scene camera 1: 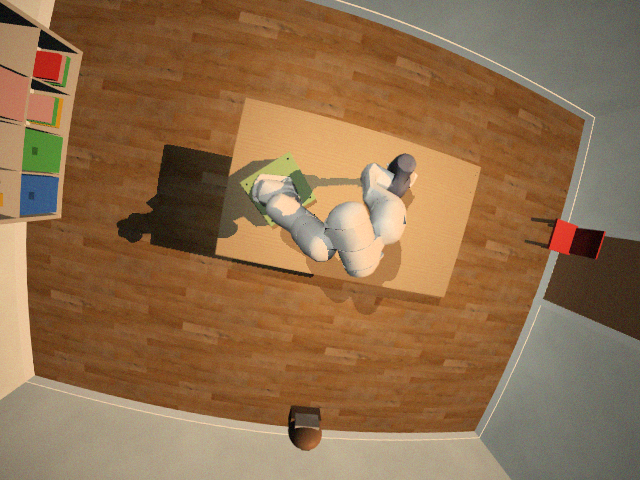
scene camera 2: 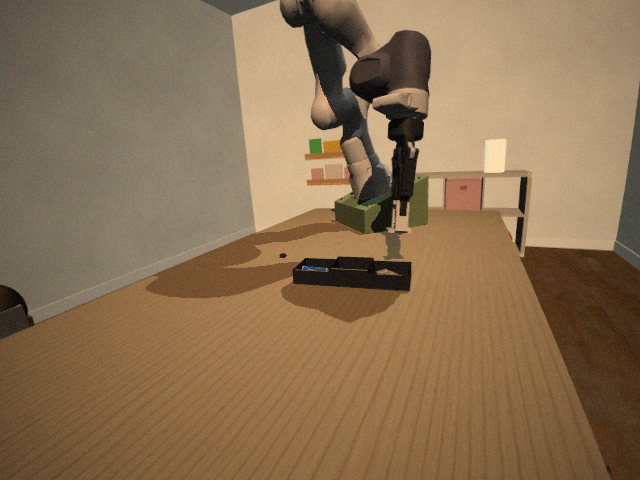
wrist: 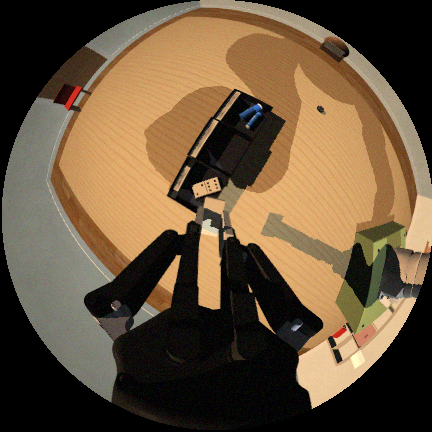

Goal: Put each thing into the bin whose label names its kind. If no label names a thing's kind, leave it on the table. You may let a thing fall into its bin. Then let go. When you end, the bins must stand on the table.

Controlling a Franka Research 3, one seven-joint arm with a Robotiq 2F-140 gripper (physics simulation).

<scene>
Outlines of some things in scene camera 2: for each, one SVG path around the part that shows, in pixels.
My gripper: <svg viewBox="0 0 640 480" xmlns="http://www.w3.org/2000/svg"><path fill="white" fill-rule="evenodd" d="M411 117L393 119L388 123L388 139L397 143L391 158L391 196L393 197L391 228L394 228L394 231L408 231L410 203L408 200L413 196L416 164L419 149L414 147L415 142L421 140L424 133L424 122Z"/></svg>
A three joined black bins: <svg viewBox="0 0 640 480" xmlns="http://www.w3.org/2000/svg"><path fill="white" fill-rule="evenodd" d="M292 270L293 284L410 291L411 262L374 261L374 258L338 256L337 259L305 258ZM377 271L387 269L397 274L380 274L377 273ZM302 267L329 268L329 271L302 270Z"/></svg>
</scene>
